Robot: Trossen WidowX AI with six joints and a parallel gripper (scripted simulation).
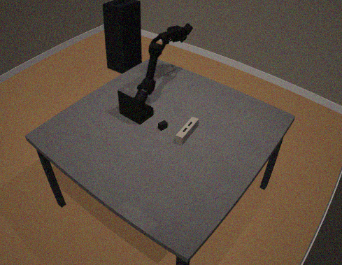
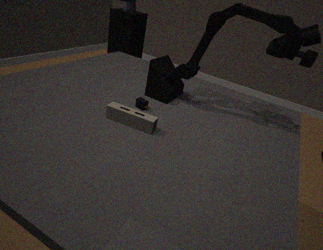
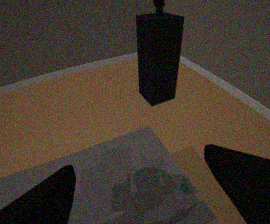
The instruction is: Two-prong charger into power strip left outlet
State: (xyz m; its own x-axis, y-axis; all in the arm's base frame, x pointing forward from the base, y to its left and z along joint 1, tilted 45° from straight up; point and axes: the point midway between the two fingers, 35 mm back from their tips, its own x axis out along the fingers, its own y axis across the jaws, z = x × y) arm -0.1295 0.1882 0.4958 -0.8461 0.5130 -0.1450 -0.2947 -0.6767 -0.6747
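Right now the dark charger is 360 mm ahead of my gripper tip, 500 mm to the right of it and 290 mm below it.
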